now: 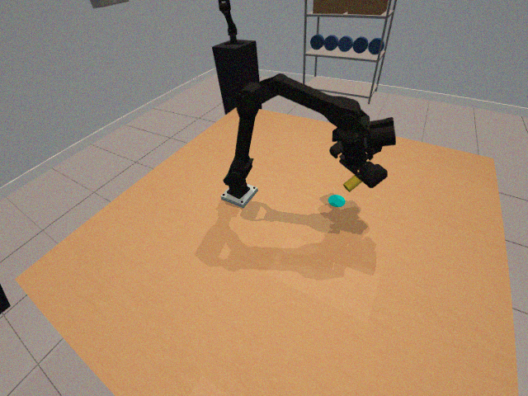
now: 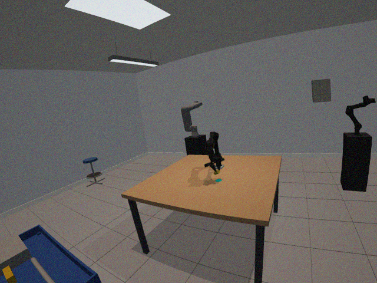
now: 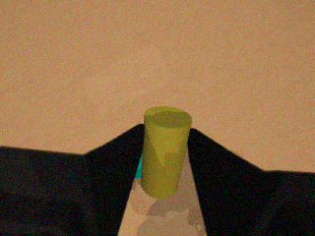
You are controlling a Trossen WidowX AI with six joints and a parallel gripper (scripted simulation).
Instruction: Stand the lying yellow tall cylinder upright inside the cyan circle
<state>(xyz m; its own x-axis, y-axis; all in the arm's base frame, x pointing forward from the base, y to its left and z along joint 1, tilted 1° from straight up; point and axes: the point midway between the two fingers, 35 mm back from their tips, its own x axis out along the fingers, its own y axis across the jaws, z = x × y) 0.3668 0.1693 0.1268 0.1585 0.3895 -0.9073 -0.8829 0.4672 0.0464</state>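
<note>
Right now my gripper tip is 5 cm past the cyan circle, 3 cm to the left of it and 11 cm above it. Round my gripper tip: yellow tall cylinder (1 cm behind, 2 cm to the right, 1 cm below).
</note>
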